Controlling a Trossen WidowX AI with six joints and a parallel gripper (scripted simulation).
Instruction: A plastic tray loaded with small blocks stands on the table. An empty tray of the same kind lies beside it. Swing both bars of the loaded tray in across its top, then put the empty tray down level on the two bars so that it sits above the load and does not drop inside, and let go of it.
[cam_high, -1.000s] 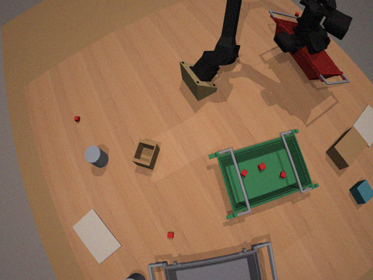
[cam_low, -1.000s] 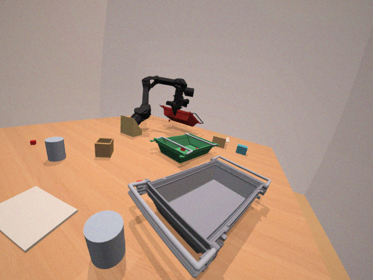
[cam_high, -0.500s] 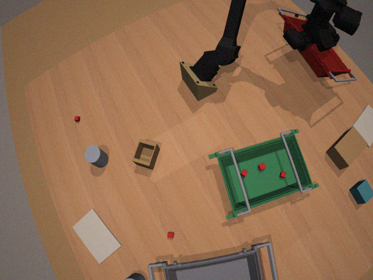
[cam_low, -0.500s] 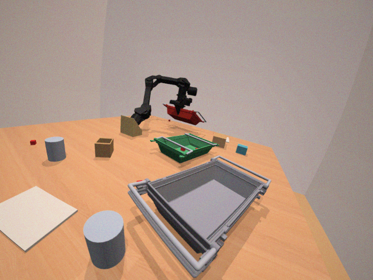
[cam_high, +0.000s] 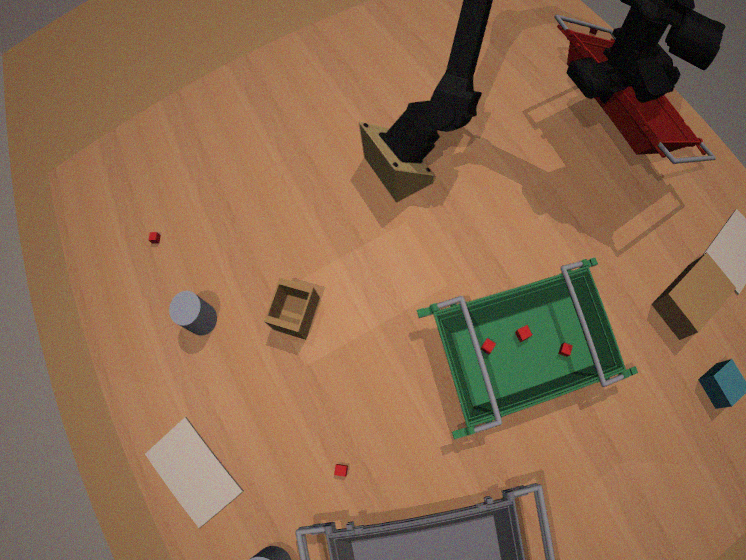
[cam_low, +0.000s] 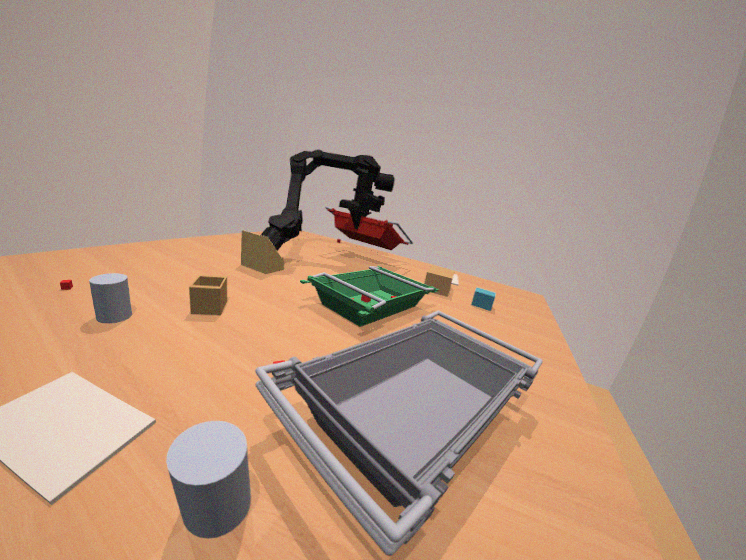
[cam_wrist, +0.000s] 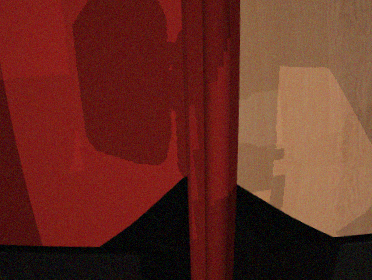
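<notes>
Right now my gripper tip is 70 mm to the right of the red tray and 10 mm short of it. Round my gripper tip: box (610 mm to the right, 110 mm below, 20 mm behind); tan block (340 mm ahead, 90 mm below, 60 mm to the right); teal cube (490 mm ahead, 110 mm to the right, 100 mm below).
</notes>
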